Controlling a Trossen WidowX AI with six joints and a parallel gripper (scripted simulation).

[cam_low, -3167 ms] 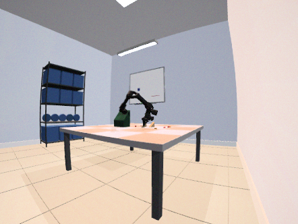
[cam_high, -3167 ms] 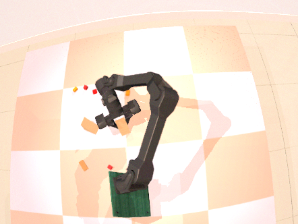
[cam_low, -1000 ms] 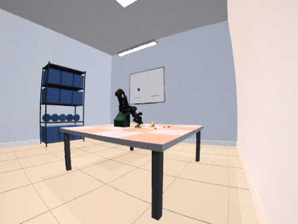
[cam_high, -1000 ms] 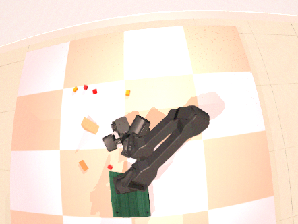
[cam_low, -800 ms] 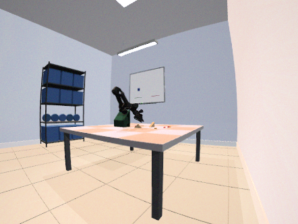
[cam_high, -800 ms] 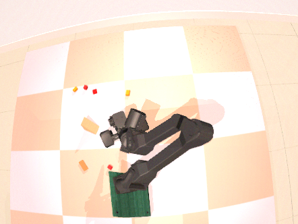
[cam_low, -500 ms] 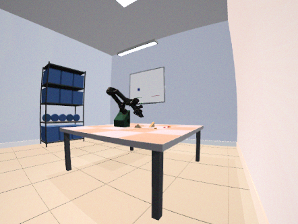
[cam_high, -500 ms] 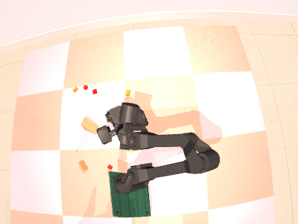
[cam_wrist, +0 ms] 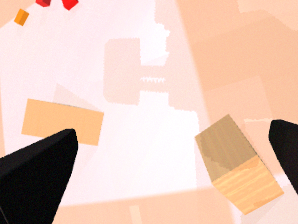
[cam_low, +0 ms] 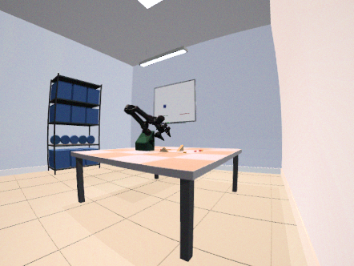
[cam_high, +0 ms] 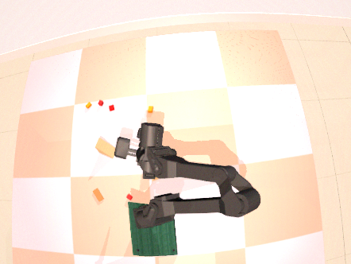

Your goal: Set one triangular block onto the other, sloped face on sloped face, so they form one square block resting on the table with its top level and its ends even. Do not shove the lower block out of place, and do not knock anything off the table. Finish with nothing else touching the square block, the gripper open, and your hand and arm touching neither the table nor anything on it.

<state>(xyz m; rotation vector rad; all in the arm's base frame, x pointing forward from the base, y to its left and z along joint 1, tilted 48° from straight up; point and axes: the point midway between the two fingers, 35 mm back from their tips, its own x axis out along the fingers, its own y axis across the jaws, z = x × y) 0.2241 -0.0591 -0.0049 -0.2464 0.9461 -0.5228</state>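
Now: the triangular block 30 mm behind my gripper tip, 10 mm to the right of it and 110 mm below it.
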